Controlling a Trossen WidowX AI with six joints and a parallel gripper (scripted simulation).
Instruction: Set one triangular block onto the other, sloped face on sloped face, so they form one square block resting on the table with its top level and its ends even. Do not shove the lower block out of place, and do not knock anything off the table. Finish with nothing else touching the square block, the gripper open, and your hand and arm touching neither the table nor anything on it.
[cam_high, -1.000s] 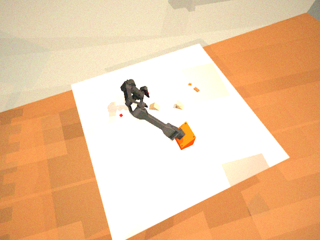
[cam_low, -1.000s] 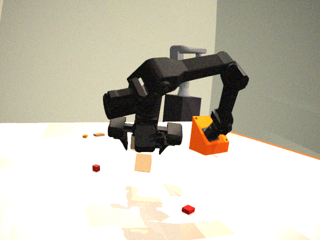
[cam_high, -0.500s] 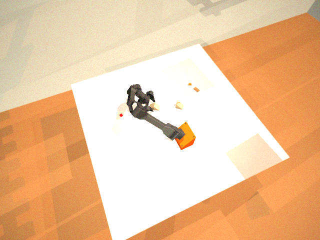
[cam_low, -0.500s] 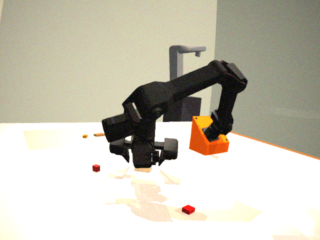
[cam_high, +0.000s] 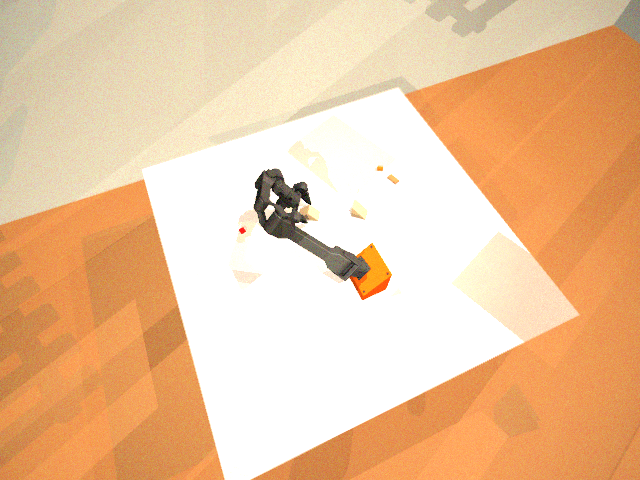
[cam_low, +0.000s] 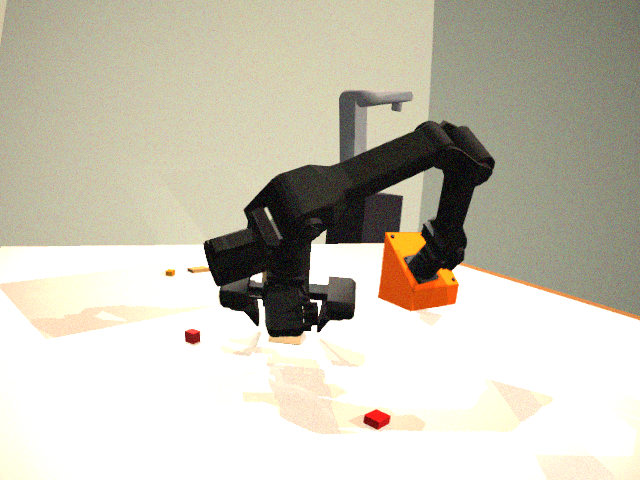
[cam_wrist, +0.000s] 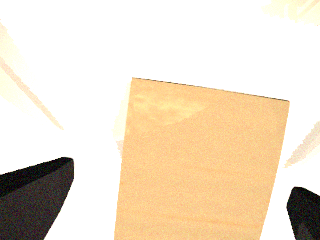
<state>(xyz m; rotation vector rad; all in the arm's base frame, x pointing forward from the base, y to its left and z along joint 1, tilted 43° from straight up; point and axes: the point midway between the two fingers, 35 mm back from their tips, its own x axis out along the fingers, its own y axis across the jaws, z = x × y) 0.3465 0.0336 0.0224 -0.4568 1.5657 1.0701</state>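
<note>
The triangular block is 1 cm above my gripper tip. The rest, counted from my gripper tip: small red cube: 15 cm ahead, 2 cm to the right; short tan bar: 41 cm to the right, 3 cm behind, 1 cm below.
</note>
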